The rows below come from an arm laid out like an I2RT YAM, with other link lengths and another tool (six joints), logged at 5 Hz.
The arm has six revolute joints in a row. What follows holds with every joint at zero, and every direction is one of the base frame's.
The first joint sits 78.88 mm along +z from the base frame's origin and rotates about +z.
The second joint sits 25 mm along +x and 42.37 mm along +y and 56.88 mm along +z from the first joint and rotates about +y.
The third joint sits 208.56 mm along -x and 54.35 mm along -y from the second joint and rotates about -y.
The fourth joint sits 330.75 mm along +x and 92.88 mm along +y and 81 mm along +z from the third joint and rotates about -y.
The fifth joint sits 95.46 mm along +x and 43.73 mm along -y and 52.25 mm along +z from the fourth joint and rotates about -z.
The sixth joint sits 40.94 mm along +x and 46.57 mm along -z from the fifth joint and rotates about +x.
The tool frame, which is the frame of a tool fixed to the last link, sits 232 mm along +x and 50 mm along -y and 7 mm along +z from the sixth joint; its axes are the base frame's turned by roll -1.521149, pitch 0.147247 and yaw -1.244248 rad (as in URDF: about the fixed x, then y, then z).
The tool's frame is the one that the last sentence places.
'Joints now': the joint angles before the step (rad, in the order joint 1, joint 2, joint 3, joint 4, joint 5, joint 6). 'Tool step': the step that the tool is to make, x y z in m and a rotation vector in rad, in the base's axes. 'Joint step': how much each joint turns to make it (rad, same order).
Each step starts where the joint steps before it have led.
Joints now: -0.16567, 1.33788, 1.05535, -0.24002, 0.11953, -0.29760
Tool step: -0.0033, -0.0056, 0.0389, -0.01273, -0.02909, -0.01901
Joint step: -0.00155, -0.02707, 0.05980, -0.05630, 0.01901, 0.00173
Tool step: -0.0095, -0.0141, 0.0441, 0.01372, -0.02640, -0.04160
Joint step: -0.01854, -0.01614, 0.09931, -0.09576, 0.01203, 0.02705
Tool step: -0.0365, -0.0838, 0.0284, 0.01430, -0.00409, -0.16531
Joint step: -0.13316, 0.00848, 0.09707, -0.09274, 0.02182, 0.02827
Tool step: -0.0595, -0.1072, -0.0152, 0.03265, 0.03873, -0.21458
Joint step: -0.18693, 0.04667, 0.04630, -0.05286, 0.01734, 0.02636
